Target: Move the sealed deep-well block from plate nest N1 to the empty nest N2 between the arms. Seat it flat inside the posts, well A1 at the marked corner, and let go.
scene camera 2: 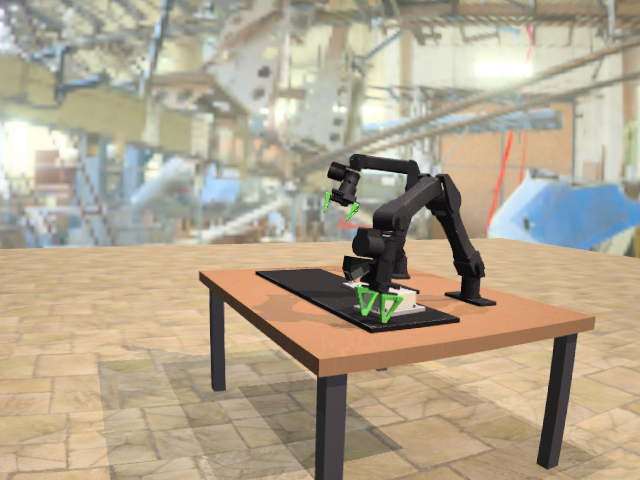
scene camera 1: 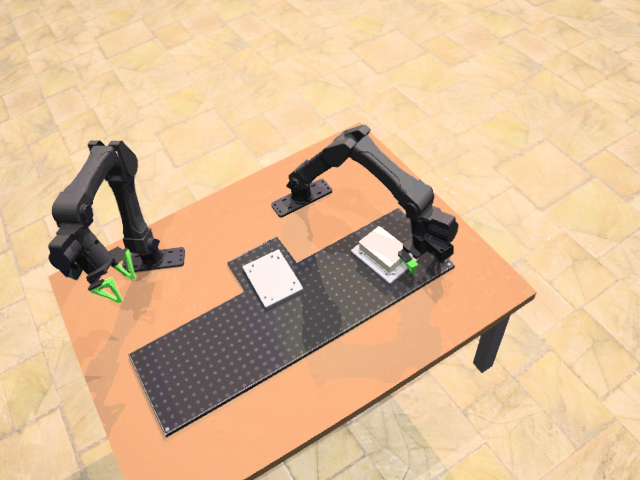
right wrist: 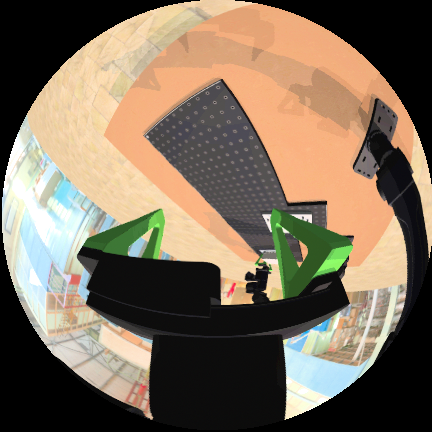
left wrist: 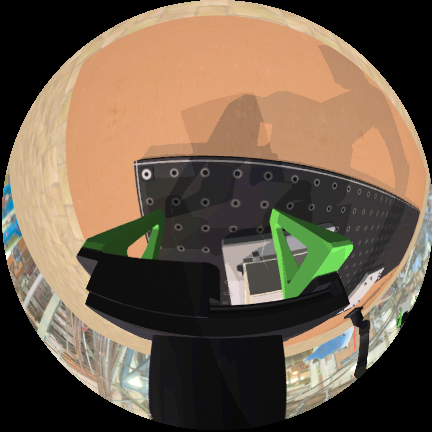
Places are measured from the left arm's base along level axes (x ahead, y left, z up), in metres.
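Pixels of known places: left gripper, between the fingertips: (scene camera 2: 373,318) (scene camera 1: 425,265) (left wrist: 216,214); right gripper, between the fingertips: (scene camera 2: 335,216) (scene camera 1: 127,290) (right wrist: 217,214); left arm's base, origin of its link: (scene camera 2: 469,300) (scene camera 1: 302,198); right arm's base, origin of its link: (scene camera 2: 399,275) (scene camera 1: 153,261) (right wrist: 376,141) (left wrist: 353,311).
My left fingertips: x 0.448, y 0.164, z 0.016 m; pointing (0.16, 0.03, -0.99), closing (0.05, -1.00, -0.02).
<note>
Ahead of a thing's pixels: the offset from my left fingertips to its top centre. Level surfaces: height alone.
The pale block @(0.095 m back, 0.080 m right, 0.051 m up) (scene camera 1: 379,246) (scene camera 2: 407,298) (left wrist: 262,280) sits on the plate of nest N1 @(0.094 m back, 0.080 m right, 0.019 m up) (scene camera 1: 390,279) (left wrist: 232,260). Nest N2 @(0.208 m back, 0.395 m right, 0.019 m up) (scene camera 1: 272,279) (right wrist: 304,218) is a white plate with small dark posts and no block on it. My left gripper (scene camera 1: 412,266) (scene camera 2: 375,317) (left wrist: 216,214) is open, low at the outer end of N1. One finger overlaps the block and N1 in the left wrist view; the other is off to the side. Nothing is held. My right gripper (scene camera 1: 127,289) (scene camera 2: 336,215) (right wrist: 217,214) is open and empty, high at the left of scene camera 1. Well A1 cannot be made out.
A black perforated board @(0.003 m down) (scene camera 1: 217,341) (scene camera 2: 305,281) (right wrist: 210,145) lies under the nests on the orange table (scene camera 1: 372,356) (scene camera 2: 465,341). N2 is on a part of the board that juts toward the arm bases. The left arm reaches over the board's right end in scene camera 1.
</note>
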